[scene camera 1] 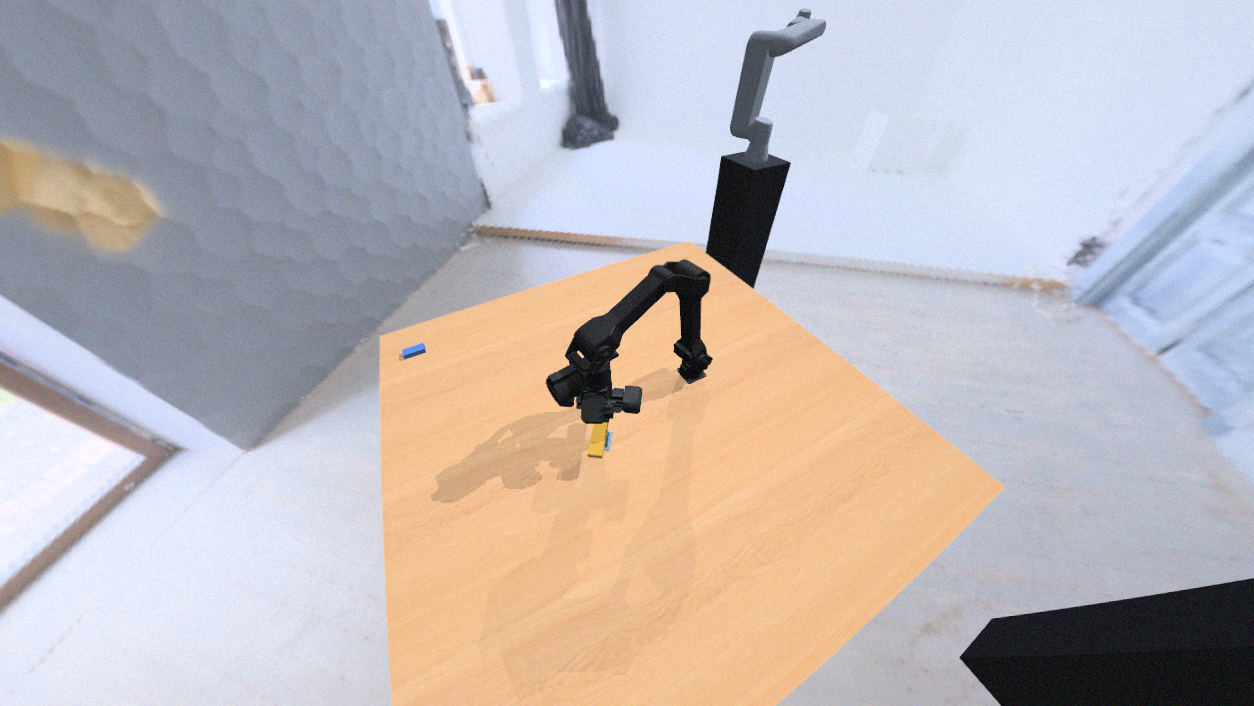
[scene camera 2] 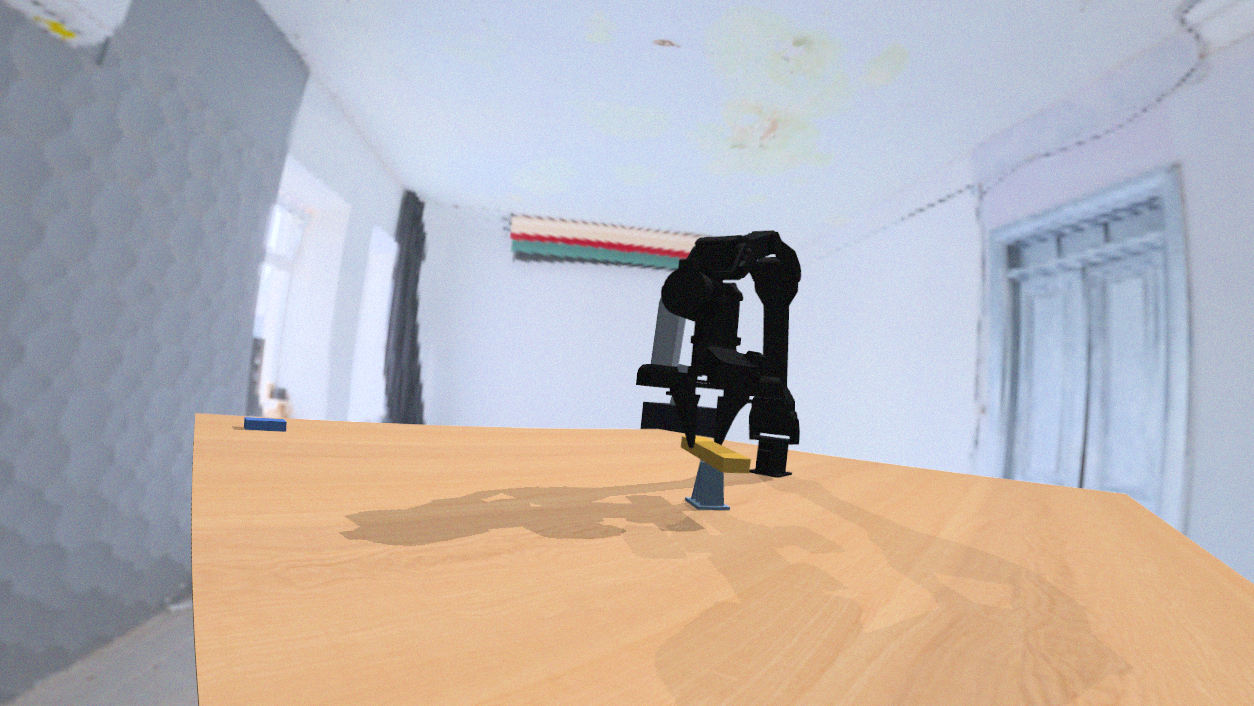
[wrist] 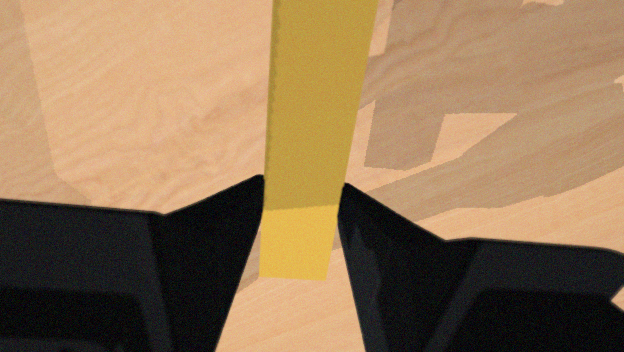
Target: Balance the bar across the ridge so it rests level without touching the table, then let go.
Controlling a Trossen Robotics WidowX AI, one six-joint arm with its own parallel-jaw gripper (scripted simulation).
Scene:
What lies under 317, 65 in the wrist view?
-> A yellow bar.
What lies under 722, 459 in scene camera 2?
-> A yellow bar.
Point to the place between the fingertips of my gripper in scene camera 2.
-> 703, 448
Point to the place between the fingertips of my gripper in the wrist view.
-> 302, 188

